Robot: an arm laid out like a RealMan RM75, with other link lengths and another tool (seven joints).
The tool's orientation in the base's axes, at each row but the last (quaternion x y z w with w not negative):
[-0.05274, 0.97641, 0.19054, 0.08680]
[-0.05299, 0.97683, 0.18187, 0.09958]
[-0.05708, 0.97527, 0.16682, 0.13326]
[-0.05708, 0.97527, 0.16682, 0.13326]
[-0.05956, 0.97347, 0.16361, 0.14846]
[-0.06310, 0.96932, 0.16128, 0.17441]
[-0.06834, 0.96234, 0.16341, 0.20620]
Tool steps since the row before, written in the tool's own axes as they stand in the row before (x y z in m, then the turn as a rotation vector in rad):
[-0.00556, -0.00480, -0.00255, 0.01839, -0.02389, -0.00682]
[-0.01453, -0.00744, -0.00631, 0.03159, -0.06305, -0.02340]
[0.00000, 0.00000, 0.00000, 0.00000, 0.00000, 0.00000]
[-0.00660, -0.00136, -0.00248, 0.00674, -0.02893, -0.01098]
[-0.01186, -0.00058, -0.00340, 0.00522, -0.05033, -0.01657]
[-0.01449, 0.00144, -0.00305, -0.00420, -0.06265, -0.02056]
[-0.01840, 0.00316, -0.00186, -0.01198, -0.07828, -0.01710]
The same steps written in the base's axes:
[0.00572, -0.00501, 0.00164, -0.01578, -0.02591, -0.00594]
[0.01409, -0.00824, 0.00631, -0.02608, -0.06921, -0.00710]
[0.00000, 0.00000, 0.00000, 0.00000, 0.00000, 0.00000]
[0.00594, -0.00168, 0.00367, -0.00459, -0.03132, -0.00087]
[0.01043, -0.00089, 0.00655, -0.00114, -0.05320, -0.00180]
[0.01227, 0.00129, 0.00832, 0.00857, -0.06550, 0.00154]
[0.01534, 0.00350, 0.01022, 0.02002, -0.07846, -0.00266]

